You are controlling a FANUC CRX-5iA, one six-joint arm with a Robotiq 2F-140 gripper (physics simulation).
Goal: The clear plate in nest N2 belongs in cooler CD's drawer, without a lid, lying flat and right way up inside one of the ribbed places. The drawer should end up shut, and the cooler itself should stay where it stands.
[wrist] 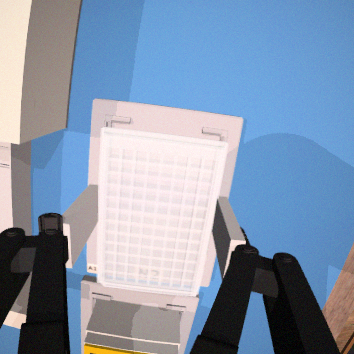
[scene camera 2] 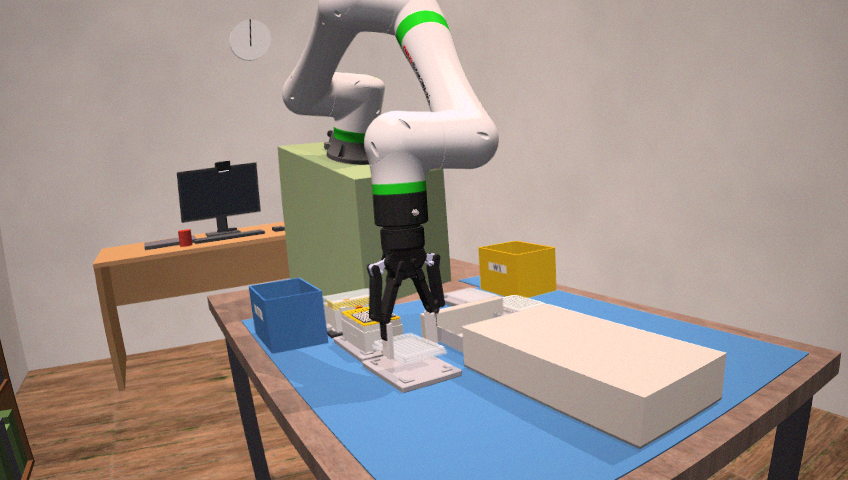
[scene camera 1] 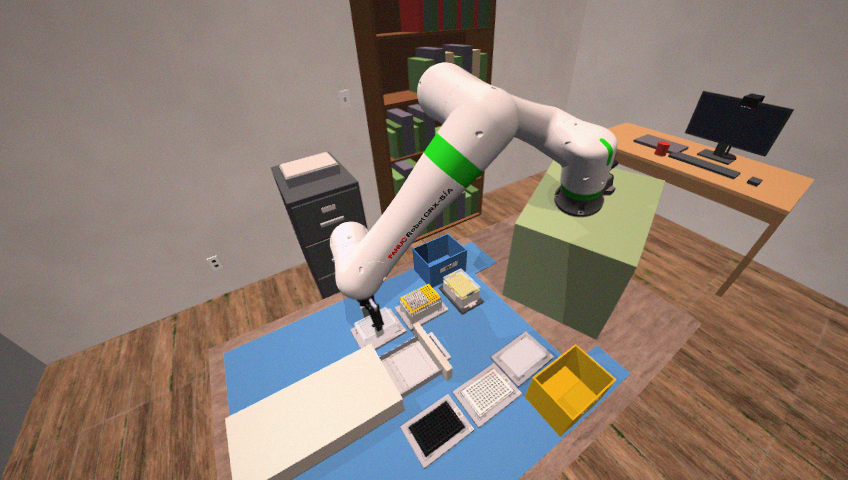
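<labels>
A cream cooler is visible in the wrist view, in scene camera 2 and in scene camera 1 (305, 423). On the cooler, (wrist: 44, 44) and (scene camera 2: 480, 346) are the same spot.
</labels>
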